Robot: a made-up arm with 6 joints. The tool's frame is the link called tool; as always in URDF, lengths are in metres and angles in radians.
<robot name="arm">
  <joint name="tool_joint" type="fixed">
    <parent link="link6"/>
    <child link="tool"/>
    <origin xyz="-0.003 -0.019 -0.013" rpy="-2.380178 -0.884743 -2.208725"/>
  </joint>
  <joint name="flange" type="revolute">
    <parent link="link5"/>
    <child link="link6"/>
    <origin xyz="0.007 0.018 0.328" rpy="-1.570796 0 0"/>
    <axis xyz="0 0 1"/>
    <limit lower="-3.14" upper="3.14" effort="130" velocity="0.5"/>
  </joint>
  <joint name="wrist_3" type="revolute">
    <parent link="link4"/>
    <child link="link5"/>
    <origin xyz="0.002 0.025 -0.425" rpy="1.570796 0 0"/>
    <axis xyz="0 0 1"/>
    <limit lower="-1.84" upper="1.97" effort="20" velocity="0.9"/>
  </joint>
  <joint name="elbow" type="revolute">
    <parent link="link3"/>
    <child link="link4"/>
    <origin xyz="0.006 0.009 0.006" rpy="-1.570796 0 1.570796"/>
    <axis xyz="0 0 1"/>
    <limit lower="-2.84" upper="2.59" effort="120" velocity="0.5"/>
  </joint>
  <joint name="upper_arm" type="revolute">
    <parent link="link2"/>
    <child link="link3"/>
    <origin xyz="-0.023 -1.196 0" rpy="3.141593 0 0"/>
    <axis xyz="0 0 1"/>
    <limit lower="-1.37" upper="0.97" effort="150" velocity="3.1"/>
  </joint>
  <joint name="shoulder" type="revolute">
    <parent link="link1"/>
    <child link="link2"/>
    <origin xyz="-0.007 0 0.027" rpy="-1.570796 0 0"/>
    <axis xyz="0 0 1"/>
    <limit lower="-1.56" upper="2.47" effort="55" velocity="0.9"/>
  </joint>
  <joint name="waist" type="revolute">
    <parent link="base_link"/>
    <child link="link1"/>
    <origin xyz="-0.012 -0.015 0.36" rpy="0 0 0"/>
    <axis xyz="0 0 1"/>
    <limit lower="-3.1" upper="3.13" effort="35" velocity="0.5"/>
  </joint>
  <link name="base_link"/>
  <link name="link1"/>
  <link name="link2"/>
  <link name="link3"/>
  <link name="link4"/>
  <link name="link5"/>
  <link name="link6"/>
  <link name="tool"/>
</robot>
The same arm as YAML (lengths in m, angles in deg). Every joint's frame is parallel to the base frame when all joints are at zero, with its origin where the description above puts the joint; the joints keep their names.
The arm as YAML. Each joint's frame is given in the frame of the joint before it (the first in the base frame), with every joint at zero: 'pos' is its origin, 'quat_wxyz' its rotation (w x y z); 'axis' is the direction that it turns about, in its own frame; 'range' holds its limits. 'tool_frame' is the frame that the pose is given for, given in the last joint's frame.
length_unit: m
angle_unit: deg
joints:
  - joint: waist
    pos: [-0.012, -0.015, 0.36]
    quat_wxyz: [1.0, 0.0, 0.0, 0.0]
    axis: [0.0, 0.0, 1.0]
    range: [-177.62, 179.34]
  - joint: shoulder
    pos: [-0.007, 0.0, 0.027]
    quat_wxyz: [1.0, 0.0, 0.0, 0.0]
    axis: [0.0, 1.0, 0.0]
    range: [-89.38, 141.52]
  - joint: upper_arm
    pos: [-0.023, 0.0, 1.196]
    quat_wxyz: [1.0, 0.0, 0.0, 0.0]
    axis: [0.0, -1.0, 0.0]
    range: [-78.5, 55.58]
  - joint: elbow
    pos: [0.006, -0.006, 0.009]
    quat_wxyz: [1.0, 0.0, 0.0, 0.0]
    axis: [-1.0, 0.0, 0.0]
    range: [-162.72, 148.4]
  - joint: wrist_3
    pos: [0.425, 0.025, 0.002]
    quat_wxyz: [1.0, 0.0, 0.0, 0.0]
    axis: [0.0, -1.0, 0.0]
    range: [-105.42, 112.87]
  - joint: flange
    pos: [-0.018, -0.328, 0.007]
    quat_wxyz: [1.0, 0.0, 0.0, 0.0]
    axis: [-1.0, 0.0, 0.0]
    range: [-179.91, 179.91]
tool_frame:
  pos: [0.013, -0.019, -0.003]
  quat_wxyz: [0.335104, -0.028798, 0.623554, -0.705732]

